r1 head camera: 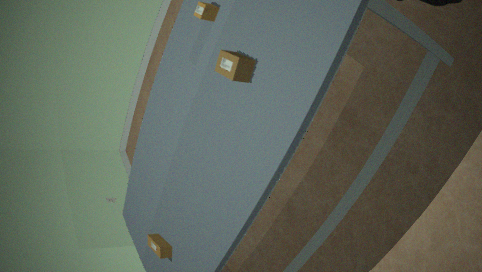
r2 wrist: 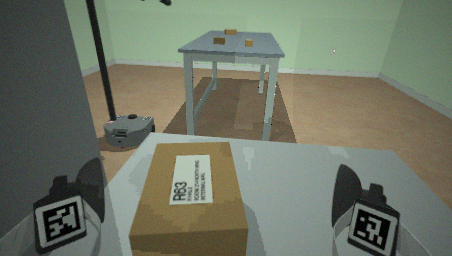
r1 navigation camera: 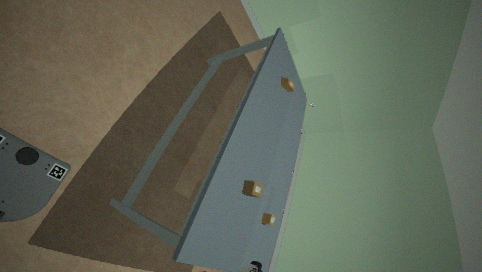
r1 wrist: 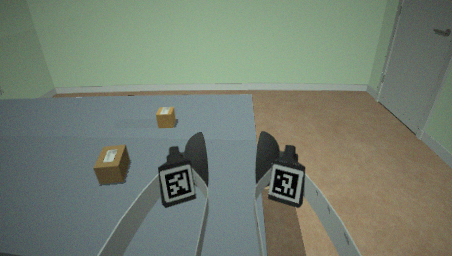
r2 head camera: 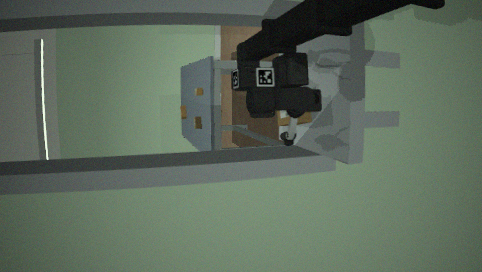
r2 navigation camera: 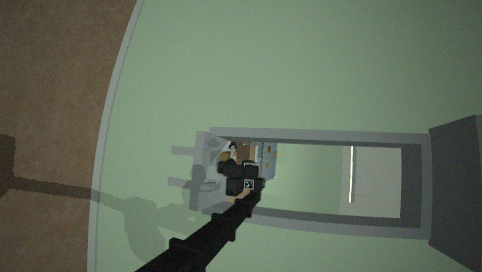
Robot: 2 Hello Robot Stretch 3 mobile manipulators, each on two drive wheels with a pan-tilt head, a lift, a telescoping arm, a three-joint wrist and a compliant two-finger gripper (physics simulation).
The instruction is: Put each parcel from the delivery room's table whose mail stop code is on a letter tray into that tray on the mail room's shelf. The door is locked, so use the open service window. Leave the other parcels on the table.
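A brown parcel labelled R63 [r2 wrist: 190, 195] [r2 navigation camera: 225, 157] lies on the service window's ledge [r2 wrist: 310, 195] [r2 head camera: 356, 135] [r2 navigation camera: 199, 175]. My r2 gripper [r2 wrist: 220, 185] is wide open, with its fingers apart on either side of this parcel and not touching it. On the grey-blue table [r1 head camera: 215, 145] [r1 navigation camera: 250, 140] [r2 wrist: 240, 45] are a larger parcel [r1 head camera: 237, 66] [r1 navigation camera: 252, 189] [r1 wrist: 112, 165], a small parcel [r1 head camera: 207, 11] [r1 navigation camera: 268, 219] [r1 wrist: 166, 118] and a third parcel [r1 head camera: 160, 246] [r1 navigation camera: 287, 84] near the other end. Their codes are unreadable. My r1 gripper [r1 wrist: 231, 145] is open and empty over the table's end. No letter tray shows.
The window frame [r2 head camera: 175, 180] [r2 navigation camera: 325, 135] surrounds the opening. The r1 base [r2 wrist: 129, 131] [r1 navigation camera: 25, 185] and mast [r2 wrist: 100, 60] stand left of the table in the r2 wrist view. A grey door [r1 wrist: 415, 70] is at the right in the r1 wrist view.
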